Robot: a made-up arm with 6 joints. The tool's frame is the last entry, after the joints.
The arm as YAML. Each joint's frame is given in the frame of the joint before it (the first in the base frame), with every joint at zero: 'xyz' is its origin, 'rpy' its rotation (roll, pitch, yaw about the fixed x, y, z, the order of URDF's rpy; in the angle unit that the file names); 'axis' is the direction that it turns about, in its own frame. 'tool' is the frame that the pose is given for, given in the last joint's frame.
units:
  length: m
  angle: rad
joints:
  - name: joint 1
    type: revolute
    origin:
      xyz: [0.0, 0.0, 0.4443]
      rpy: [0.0, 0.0, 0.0]
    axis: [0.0, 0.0, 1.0]
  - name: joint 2
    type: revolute
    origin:
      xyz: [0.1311, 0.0, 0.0]
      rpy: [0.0, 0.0, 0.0]
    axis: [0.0, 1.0, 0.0]
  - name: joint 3
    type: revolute
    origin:
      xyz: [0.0, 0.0, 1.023]
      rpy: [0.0, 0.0, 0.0]
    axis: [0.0, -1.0, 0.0]
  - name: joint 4
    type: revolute
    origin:
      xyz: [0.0, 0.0, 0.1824]
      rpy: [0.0, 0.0, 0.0]
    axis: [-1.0, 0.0, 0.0]
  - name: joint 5
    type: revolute
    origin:
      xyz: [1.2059, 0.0, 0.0]
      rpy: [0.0, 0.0, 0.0]
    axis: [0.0, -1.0, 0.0]
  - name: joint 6
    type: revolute
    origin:
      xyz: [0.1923, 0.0, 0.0]
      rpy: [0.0, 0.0, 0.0]
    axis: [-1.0, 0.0, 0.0]
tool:
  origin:
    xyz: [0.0, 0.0, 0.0]
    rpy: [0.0, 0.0, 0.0]
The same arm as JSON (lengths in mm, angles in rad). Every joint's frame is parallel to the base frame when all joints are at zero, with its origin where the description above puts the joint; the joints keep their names.
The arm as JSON. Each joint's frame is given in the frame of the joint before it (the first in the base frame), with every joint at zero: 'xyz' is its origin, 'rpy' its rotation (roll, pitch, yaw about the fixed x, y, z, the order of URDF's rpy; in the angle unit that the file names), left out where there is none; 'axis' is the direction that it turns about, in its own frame. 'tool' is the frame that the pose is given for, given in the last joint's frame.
{
  "units": {
    "length": "mm",
    "angle": "rad"
  },
  "joints": [
    {
      "name": "joint 1",
      "type": "revolute",
      "origin": {
        "xyz": [
          0.0,
          0.0,
          444.3
        ]
      },
      "axis": [
        0.0,
        0.0,
        1.0
      ]
    },
    {
      "name": "joint 2",
      "type": "revolute",
      "origin": {
        "xyz": [
          131.1,
          0.0,
          0.0
        ]
      },
      "axis": [
        0.0,
        1.0,
        0.0
      ]
    },
    {
      "name": "joint 3",
      "type": "revolute",
      "origin": {
        "xyz": [
          0.0,
          0.0,
          1023.0
        ]
      },
      "axis": [
        0.0,
        -1.0,
        0.0
      ]
    },
    {
      "name": "joint 4",
      "type": "revolute",
      "origin": {
        "xyz": [
          0.0,
          0.0,
          182.4
        ]
      },
      "axis": [
        -1.0,
        0.0,
        0.0
      ]
    },
    {
      "name": "joint 5",
      "type": "revolute",
      "origin": {
        "xyz": [
          1205.9,
          0.0,
          0.0
        ]
      },
      "axis": [
        0.0,
        -1.0,
        0.0
      ]
    },
    {
      "name": "joint 6",
      "type": "revolute",
      "origin": {
        "xyz": [
          192.3,
          0.0,
          0.0
        ]
      },
      "axis": [
        -1.0,
        0.0,
        0.0
      ]
    }
  ],
  "tool": {
    "origin": {
      "xyz": [
        0.0,
        0.0,
        0.0
      ]
    }
  }
}

